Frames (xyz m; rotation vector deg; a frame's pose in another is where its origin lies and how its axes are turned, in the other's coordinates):
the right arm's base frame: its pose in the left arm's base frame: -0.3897 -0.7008 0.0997 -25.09 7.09 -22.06
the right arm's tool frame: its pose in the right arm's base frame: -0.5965 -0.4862 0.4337 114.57 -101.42 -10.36
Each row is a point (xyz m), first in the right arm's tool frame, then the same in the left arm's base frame.
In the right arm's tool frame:
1: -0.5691 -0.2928 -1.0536
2: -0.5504 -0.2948 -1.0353
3: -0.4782 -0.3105 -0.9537
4: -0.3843 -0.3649 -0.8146
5: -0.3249 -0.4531 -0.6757
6: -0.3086 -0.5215 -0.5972
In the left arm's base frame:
1: -0.0594 0.0324 0.9648
2: -0.0718 0.0094 0.9628
3: -0.1200 -0.0878 0.9440
4: -0.1770 -0.2430 0.8824
5: -0.2031 -0.3864 0.7857
6: -0.2012 -0.4623 0.7126

